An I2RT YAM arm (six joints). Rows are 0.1 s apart.
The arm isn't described. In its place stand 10 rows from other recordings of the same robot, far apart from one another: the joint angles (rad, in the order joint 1, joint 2, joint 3, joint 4, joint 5, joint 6), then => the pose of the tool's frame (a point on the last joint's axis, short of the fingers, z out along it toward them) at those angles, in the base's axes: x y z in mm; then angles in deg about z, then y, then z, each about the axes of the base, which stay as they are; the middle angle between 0 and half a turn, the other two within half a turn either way.
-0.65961, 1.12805, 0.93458, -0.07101, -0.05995, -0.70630 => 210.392, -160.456, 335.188, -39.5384, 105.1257, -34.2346
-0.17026, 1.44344, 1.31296, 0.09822, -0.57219, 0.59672 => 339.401, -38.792, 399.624, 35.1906, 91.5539, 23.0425
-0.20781, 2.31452, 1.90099, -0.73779, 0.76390, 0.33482 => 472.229, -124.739, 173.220, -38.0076, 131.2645, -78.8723
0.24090, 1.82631, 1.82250, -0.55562, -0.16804, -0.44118 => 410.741, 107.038, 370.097, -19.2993, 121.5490, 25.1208
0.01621, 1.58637, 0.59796, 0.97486, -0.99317, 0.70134 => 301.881, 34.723, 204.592, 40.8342, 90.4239, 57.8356
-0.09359, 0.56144, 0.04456, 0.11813, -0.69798, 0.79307 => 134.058, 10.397, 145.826, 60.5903, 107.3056, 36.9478
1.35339, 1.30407, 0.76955, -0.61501, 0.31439, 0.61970 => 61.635, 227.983, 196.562, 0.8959, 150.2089, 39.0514
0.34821, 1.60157, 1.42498, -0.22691, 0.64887, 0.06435 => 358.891, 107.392, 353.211, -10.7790, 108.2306, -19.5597
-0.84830, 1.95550, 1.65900, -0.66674, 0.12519, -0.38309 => 283.204, -327.999, 254.247, -32.1304, 144.5498, -61.0362
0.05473, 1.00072, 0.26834, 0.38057, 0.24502, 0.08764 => 201.875, 2.411, 179.150, -0.0671, 109.5303, -11.7791
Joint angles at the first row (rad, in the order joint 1, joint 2, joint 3, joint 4, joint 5, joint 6):
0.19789, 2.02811, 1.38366, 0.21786, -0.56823, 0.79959
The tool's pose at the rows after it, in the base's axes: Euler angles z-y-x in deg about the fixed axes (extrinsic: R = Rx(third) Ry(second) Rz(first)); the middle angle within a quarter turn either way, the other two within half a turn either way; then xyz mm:
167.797 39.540 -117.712 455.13 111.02 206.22
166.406 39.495 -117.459 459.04 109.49 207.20
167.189 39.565 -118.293 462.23 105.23 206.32
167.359 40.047 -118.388 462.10 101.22 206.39
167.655 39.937 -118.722 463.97 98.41 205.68
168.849 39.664 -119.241 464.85 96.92 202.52
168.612 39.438 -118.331 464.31 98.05 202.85
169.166 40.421 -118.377 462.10 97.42 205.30
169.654 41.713 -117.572 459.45 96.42 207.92
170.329 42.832 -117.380 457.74 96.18 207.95
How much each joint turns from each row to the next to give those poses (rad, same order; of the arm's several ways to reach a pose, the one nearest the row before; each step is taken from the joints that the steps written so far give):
0.00000, 0.02074, 0.02907, -0.02343, -0.00725, -0.01637
-0.00527, 0.01117, 0.02041, -0.00781, -0.00728, -0.02256
-0.01025, 0.00930, 0.01578, -0.01983, -0.00203, -0.00665
-0.00827, -0.00372, -0.00620, 0.00447, 0.00023, -0.00002
-0.00685, 0.00599, 0.00905, -0.01080, -0.00520, -0.00537
-0.00360, 0.00705, 0.00172, -0.00591, -0.00311, 0.00743
0.00201, -0.00123, -0.00476, 0.01354, -0.00847, 0.01235
0.00038, -0.01298, -0.01344, 0.01165, 0.01485, 0.01556
-0.00036, -0.01499, -0.02146, 0.03184, 0.01259, 0.03152
0.00113, -0.00728, -0.01663, 0.02460, 0.01615, 0.02260

